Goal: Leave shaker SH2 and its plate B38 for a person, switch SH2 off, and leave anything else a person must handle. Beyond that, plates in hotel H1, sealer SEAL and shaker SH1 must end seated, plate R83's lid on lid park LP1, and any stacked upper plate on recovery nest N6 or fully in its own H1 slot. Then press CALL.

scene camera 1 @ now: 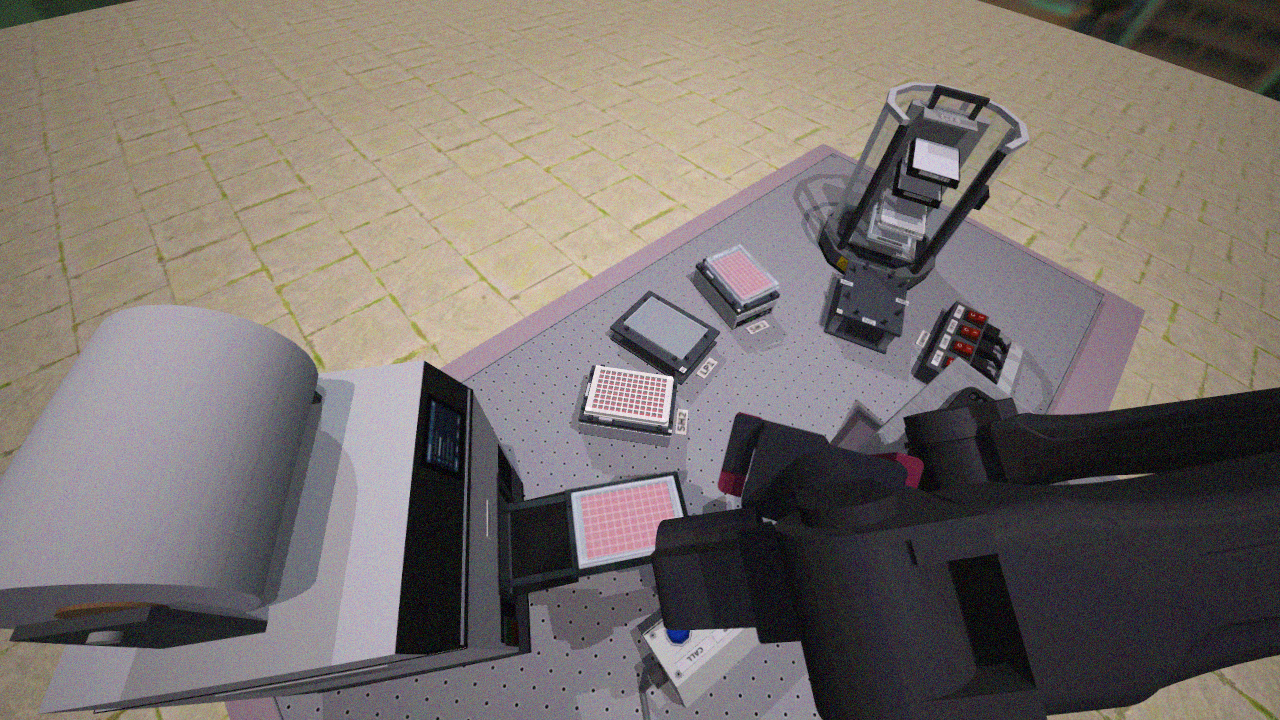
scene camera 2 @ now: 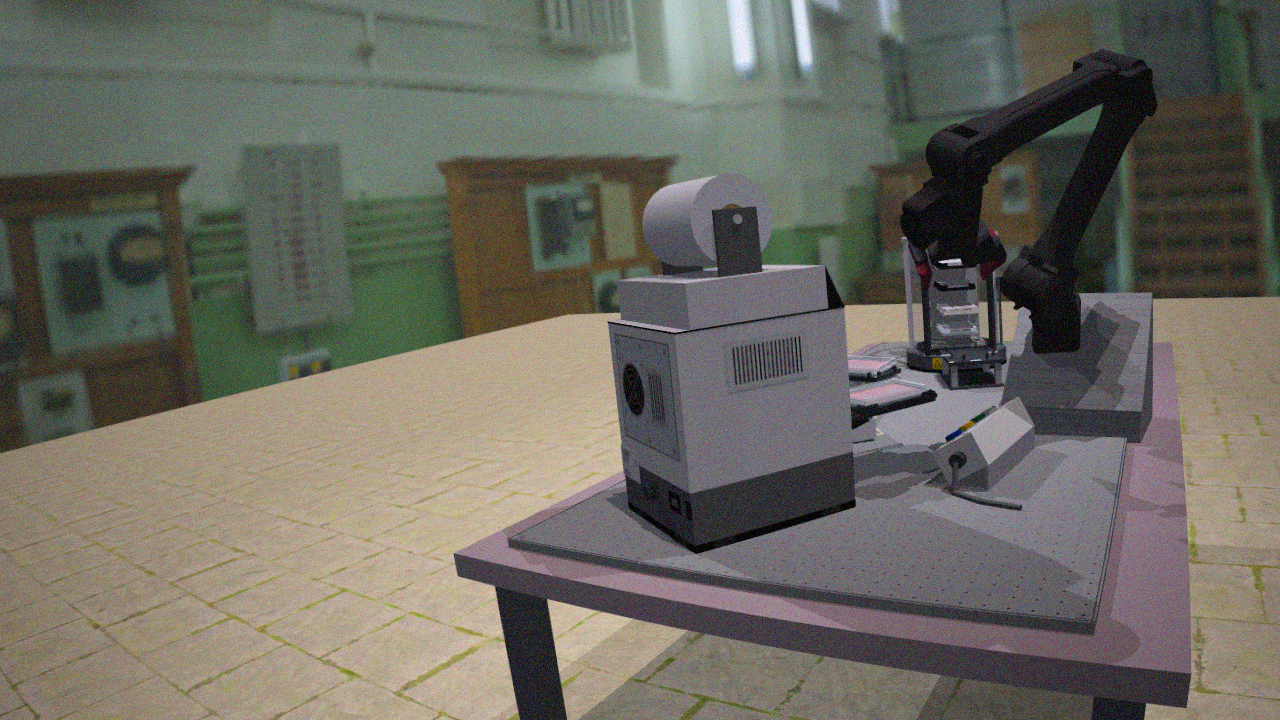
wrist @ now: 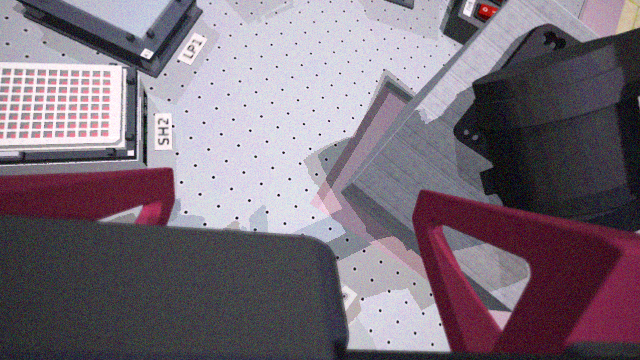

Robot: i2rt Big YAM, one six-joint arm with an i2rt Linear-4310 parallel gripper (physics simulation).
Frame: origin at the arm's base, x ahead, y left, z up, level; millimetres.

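Seen in the pictures: gripper, fingertip midpoint: (scene camera 1: 804, 449) (scene camera 2: 954, 282) (wrist: 300, 194); arm's base at its link origin: (scene camera 1: 967, 442) (scene camera 2: 1057, 325) (wrist: 528, 105).
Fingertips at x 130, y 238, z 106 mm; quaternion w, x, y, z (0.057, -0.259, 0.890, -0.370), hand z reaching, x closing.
Note:
Pixels of each thing's middle, then the offset from my fingertips to it. "spot": a spot on its surface instead.
- SH2 at a spot on its surface: (scene camera 1: 626, 433) spot: dy +41, dx +205, dz -241 mm
- white plate B38 at the middle of its body: (wrist: 48, 106) (scene camera 1: 630, 395) dy +5, dx +239, dz -208 mm
- pale flat piece at the middle of its body: (scene camera 1: 665, 327) dy -144, dx +316, dz -229 mm
- SH1 at a spot on its surface: (scene camera 1: 750, 312) spot: dy -298, dx +244, dz -234 mm
- Nest N6 at the middle of its body: (scene camera 1: 868, 302) (scene camera 2: 970, 364) dy -505, dx +111, dz -233 mm
- CALL box at the middle of its body: (scene camera 1: 735, 609) (scene camera 2: 986, 439) dy +95, dx -68, dz -229 mm
- film roll at the middle of its body: (scene camera 1: 173, 467) (scene camera 2: 705, 222) dy +376, dx +224, dz +127 mm
SH2 (scene camera 1: 626, 433) carries white plate B38 (scene camera 1: 631, 394) (wrist: 60, 105), its red wells showing. LP1 (scene camera 1: 626, 340) (wrist: 172, 47) bears a pale flat piece (scene camera 1: 666, 328), apparently a lid. A pink plate (scene camera 1: 741, 273) sits on SH1 (scene camera 1: 750, 312). Another pink plate (scene camera 1: 626, 521) lies on the tray of SEAL (scene camera 1: 434, 510) (scene camera 2: 769, 385). Hotel H1 (scene camera 1: 873, 185) (scene camera 2: 975, 351) holds several plates. Nest N6 (scene camera 1: 868, 300) shows no plate. MAINS switches (scene camera 1: 969, 331) (wrist: 487, 11) are partly hidden. My gripper (scene camera 1: 819, 474) (scene camera 2: 955, 268) (wrist: 300, 194) is open and empty, high above the board, right of SH2.
The CALL box (scene camera 1: 693, 667) (scene camera 2: 989, 447) stands near the sealer tray, largely behind my arm in scene camera 1; its blue button (scene camera 1: 677, 633) shows. The arm's grey plinth (scene camera 2: 1074, 420) (wrist: 395, 175) stands at the right. A film roll (scene camera 1: 161, 456) (scene camera 2: 698, 223) tops the sealer.

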